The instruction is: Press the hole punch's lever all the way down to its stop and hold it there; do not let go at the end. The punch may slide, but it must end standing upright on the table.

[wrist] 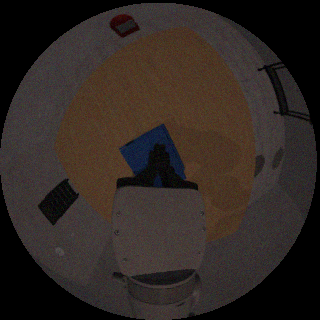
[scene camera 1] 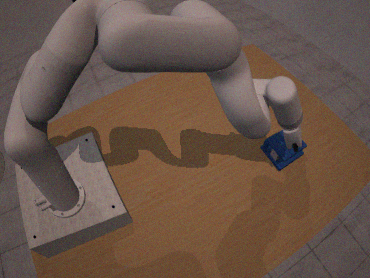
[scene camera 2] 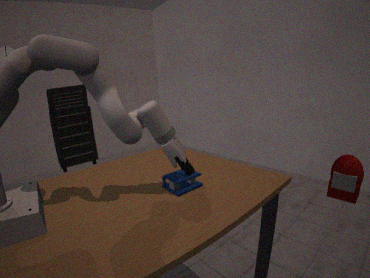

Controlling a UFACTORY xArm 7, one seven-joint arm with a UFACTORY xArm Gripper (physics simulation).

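Pixels of known places: gripper, between the fingertips: point(wrist: 158, 149) point(scene camera 2: 191, 172); arm's base, origin of its link: point(scene camera 1: 65, 197).
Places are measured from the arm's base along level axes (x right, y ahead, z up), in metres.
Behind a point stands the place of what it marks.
The blue hole punch point(scene camera 1: 272, 143) @[x 0.185, y 0.597, z -0.035 m] point(scene camera 2: 187, 190) @[x 0.258, y 0.621, z -0.082 m] point(wrist: 141, 153) @[x 0.210, y 0.671, z -0.035 m] stands upright on its base on the wooden table point(scene camera 1: 200, 105) @[x -0.116, y 0.550, z -0.091 m] point(scene camera 2: 240, 172) @[x 0.324, y 0.887, z -0.091 m] point(wrist: 165, 80) @[x 0.331, y 0.777, z -0.091 m]. Its blue lever forms the top, above pale inner parts. In the scene camera 2 view a gap shows between the lever and the base at the right end. My gripper point(scene camera 1: 295, 148) @[x 0.242, y 0.662, z -0.028 m] point(scene camera 2: 189, 172) @[x 0.242, y 0.662, z -0.028 m] point(wrist: 158, 149) @[x 0.242, y 0.662, z -0.028 m] is shut with nothing between its black fingers. Its tips are on the lever's top near that right end. The exact contact, and whether the lever is at its stop, cannot be made out.
The arm's pale base block point(scene camera 1: 100, 200) @[x 0.059, y 0.090, z -0.008 m] point(scene camera 2: 32, 220) @[x 0.120, y 0.109, z -0.034 m] is at the table's other end. A red object with a grey panel point(scene camera 2: 345, 181) point(wrist: 125, 26) and a dark slatted unit point(scene camera 2: 67, 91) point(wrist: 58, 202) are beyond the table. The arm's shadow falls across the tabletop.
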